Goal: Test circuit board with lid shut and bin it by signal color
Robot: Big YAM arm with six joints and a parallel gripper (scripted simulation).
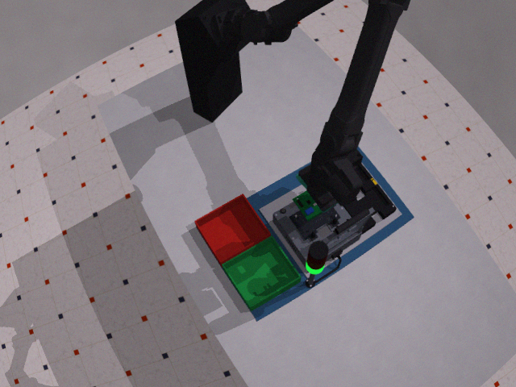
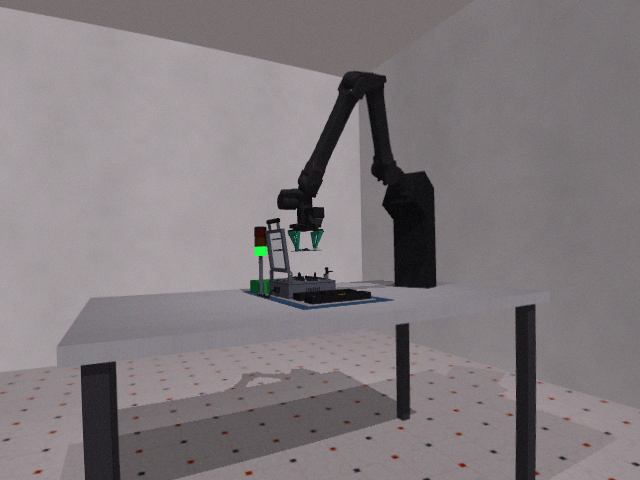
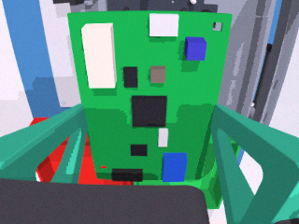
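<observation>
Now: the green bin 190 mm to the right of my hand, 160 mm below it and 80 mm ahead of it. The rest, counted from my hand: latch hook: 80 mm below, 70 mm behind, 50 mm to the left; then green circuit board: right at my hand; then tester plate: 100 mm below, 10 mm to the left, 10 mm ahead.
</observation>
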